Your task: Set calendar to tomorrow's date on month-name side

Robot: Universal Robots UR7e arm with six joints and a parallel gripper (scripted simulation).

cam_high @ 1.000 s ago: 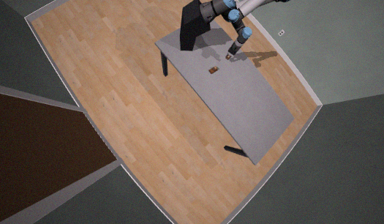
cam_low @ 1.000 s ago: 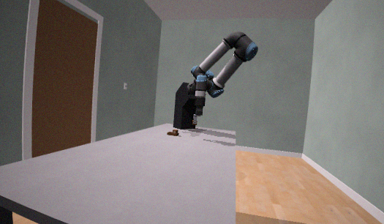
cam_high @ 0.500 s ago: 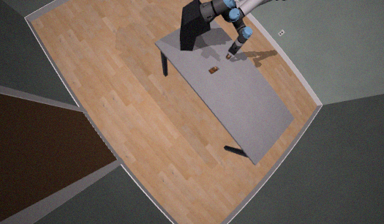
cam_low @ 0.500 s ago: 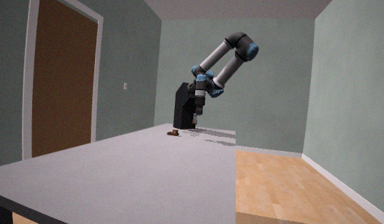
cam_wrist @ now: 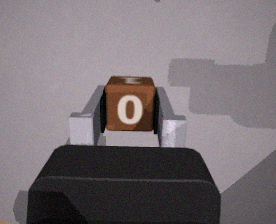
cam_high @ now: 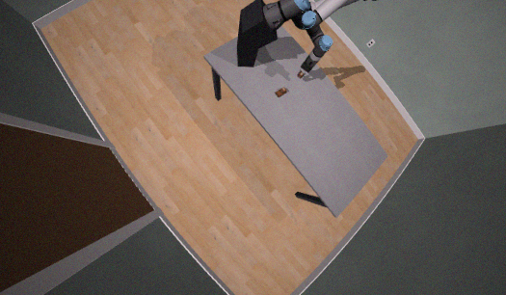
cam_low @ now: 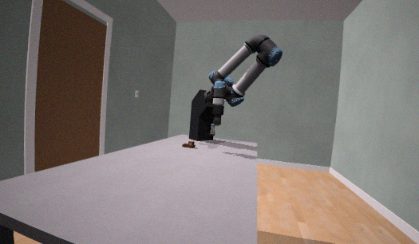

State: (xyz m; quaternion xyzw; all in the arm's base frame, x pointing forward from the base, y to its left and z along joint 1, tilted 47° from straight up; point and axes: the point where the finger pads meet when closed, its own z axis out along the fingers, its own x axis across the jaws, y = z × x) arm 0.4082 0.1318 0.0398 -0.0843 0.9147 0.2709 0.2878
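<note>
Now: hand 16 cm to the left of the calendar tray, 12 cm above it and 1 cm short of it. Round my hand: brown wooden cube 1 cm below.
</note>
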